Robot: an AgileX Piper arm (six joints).
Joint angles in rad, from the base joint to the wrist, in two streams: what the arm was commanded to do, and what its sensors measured. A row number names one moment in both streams.
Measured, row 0:
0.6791, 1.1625, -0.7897, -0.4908, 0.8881, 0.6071
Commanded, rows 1 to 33:
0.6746, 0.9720, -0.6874, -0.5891, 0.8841, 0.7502
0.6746, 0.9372, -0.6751, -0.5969, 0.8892, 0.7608
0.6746, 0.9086, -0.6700, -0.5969, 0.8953, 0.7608
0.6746, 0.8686, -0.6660, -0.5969, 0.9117, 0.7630
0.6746, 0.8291, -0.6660, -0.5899, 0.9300, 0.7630
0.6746, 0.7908, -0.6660, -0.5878, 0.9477, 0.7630
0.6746, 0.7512, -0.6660, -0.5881, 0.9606, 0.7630
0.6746, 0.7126, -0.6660, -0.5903, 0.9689, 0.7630
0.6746, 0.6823, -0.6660, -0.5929, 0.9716, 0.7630
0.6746, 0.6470, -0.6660, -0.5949, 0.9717, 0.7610
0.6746, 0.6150, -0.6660, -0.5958, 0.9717, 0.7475
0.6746, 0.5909, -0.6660, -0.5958, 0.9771, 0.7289
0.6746, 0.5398, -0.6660, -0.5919, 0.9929, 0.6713
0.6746, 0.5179, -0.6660, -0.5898, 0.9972, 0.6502
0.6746, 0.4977, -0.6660, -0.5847, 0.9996, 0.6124
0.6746, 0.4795, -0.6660, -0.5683, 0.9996, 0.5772
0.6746, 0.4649, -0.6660, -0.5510, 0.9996, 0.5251
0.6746, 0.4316, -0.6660, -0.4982, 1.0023, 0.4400
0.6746, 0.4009, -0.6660, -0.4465, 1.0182, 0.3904
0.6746, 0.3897, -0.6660, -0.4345, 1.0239, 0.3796
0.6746, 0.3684, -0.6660, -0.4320, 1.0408, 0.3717
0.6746, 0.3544, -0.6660, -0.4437, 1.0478, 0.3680
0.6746, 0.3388, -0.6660, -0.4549, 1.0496, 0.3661
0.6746, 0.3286, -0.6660, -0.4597, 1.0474, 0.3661
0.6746, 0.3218, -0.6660, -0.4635, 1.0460, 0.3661
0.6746, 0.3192, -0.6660, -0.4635, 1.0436, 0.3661
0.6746, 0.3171, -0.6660, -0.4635, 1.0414, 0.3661
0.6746, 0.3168, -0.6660, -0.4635, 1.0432, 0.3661
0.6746, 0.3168, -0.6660, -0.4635, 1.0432, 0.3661
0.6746, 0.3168, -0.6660, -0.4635, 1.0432, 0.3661
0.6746, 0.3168, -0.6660, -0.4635, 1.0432, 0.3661
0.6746, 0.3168, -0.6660, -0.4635, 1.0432, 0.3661
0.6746, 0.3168, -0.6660, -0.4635, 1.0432, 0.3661
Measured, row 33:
0.6791, 0.3233, -0.6696, -0.4529, 1.0417, 0.3720
